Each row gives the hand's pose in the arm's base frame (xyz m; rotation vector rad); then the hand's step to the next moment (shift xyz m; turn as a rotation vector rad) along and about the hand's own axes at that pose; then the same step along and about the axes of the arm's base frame.
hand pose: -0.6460 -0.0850 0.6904 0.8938 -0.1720 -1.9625
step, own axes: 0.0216 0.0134 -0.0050 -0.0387 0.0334 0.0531
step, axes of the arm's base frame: 0.0063 -0.0236 -0.0087 0.0002 0.0006 0.0737
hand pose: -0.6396 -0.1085 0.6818 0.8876 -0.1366 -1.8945
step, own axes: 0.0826 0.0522 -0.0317 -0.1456 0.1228 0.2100
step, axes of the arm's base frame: 0.0394 -0.0850 -0.0420 -0.0077 0.0007 0.2834
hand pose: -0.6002 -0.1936 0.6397 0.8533 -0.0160 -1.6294
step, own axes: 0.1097 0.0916 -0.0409 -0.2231 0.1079 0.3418
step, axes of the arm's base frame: 0.1001 -0.1007 -0.0440 -0.0905 0.0135 0.4121
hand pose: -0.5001 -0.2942 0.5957 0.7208 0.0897 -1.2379
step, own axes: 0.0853 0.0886 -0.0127 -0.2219 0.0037 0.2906
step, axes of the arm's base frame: 0.1122 -0.0514 -0.0072 -0.1660 0.0260 0.3248
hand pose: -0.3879 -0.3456 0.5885 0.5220 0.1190 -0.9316
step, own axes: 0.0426 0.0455 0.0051 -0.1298 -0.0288 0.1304
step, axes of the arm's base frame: 0.0609 -0.0118 0.0080 -0.1167 0.0191 0.1439
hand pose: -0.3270 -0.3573 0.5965 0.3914 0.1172 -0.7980
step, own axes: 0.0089 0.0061 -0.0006 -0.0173 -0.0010 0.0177
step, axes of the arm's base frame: 0.0106 -0.0019 -0.0009 -0.0135 0.0042 0.0203
